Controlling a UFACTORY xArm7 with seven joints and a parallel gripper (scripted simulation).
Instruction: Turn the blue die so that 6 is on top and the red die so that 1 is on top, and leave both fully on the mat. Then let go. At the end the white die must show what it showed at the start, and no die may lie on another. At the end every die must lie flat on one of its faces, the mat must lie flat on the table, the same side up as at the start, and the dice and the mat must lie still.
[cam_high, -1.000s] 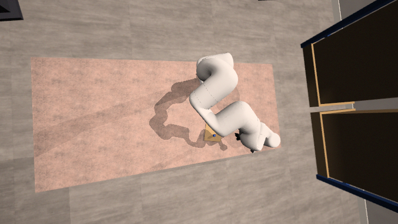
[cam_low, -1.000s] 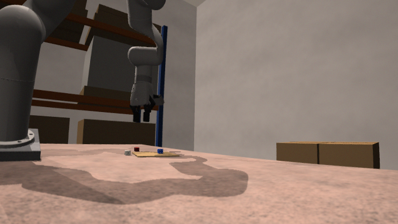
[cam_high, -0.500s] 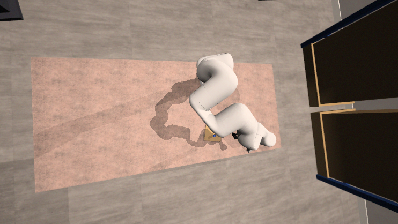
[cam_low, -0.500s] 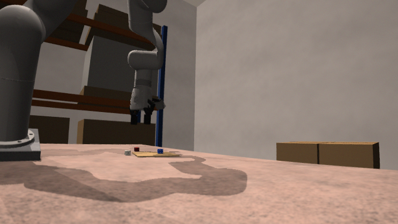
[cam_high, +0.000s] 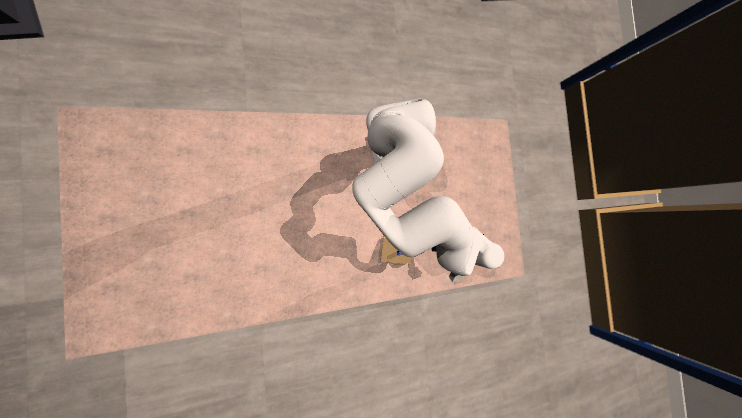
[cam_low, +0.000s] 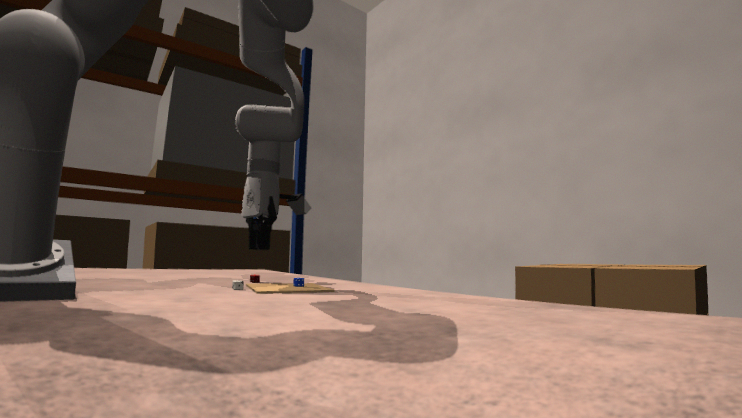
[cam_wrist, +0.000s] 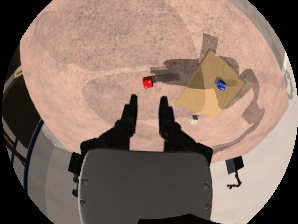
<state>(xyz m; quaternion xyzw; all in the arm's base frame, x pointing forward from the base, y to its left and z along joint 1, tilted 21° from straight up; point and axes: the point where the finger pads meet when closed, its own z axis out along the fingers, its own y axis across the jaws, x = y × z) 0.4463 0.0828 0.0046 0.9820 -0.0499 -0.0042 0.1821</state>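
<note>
Right now my hand is 1 cm past the red die and 9 cm above it. Also, from my hand: tan mat 3 cm behind, 15 cm to the right, 9 cm below; blue die 15 cm to the right, 8 cm below; white die 11 cm behind, 11 cm to the right, 9 cm below.
</note>
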